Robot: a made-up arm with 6 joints. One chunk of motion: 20 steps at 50 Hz.
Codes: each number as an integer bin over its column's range. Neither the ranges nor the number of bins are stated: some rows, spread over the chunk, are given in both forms.
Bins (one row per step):
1: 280 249 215 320 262 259
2: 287 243 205 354 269 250
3: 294 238 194 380 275 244
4: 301 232 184 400 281 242
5: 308 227 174 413 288 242
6: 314 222 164 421 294 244
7: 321 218 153 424 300 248
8: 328 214 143 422 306 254
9: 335 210 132 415 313 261
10: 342 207 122 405 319 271
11: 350 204 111 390 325 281
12: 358 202 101 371 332 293
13: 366 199 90 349 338 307
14: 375 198 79 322 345 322
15: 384 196 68 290 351 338
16: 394 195 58 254 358 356
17: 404 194 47 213 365 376
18: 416 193 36 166 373 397
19: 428 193 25 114 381 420
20: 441 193 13 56 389 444
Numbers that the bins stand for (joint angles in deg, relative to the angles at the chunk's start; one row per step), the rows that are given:
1: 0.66 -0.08 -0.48 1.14 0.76 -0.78
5: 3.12 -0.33 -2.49 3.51 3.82 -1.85
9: 5.50 -0.53 -4.54 3.56 6.75 -0.66
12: 7.53 -0.63 -6.06 2.44 8.98 1.35
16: 10.70 -0.71 -8.16 -0.54 12.04 5.29
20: 14.84 -0.73 -10.36 -5.58 15.68 10.80
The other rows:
2: 1.27 -0.15 -0.97 2.01 1.59 -1.34
3: 1.89 -0.21 -1.51 2.67 2.29 -1.72
4: 2.51 -0.28 -2.00 3.18 2.99 -1.85
6: 3.65 -0.39 -2.98 3.71 4.52 -1.72
7: 4.27 -0.44 -3.51 3.79 5.23 -1.47
8: 4.88 -0.49 -4.00 3.74 5.93 -1.09
10: 6.12 -0.57 -5.03 3.30 7.46 -0.03
11: 6.82 -0.60 -5.57 2.92 8.16 0.60
13: 8.23 -0.66 -6.60 1.88 9.69 2.23
14: 9.02 -0.68 -7.14 1.19 10.51 3.16
15: 9.82 -0.70 -7.67 0.38 11.21 4.17
17: 11.58 -0.72 -8.70 -1.58 12.86 6.55
18: 12.63 -0.73 -9.24 -2.78 13.80 7.86
19: 13.69 -0.73 -9.78 -4.10 14.74 9.30

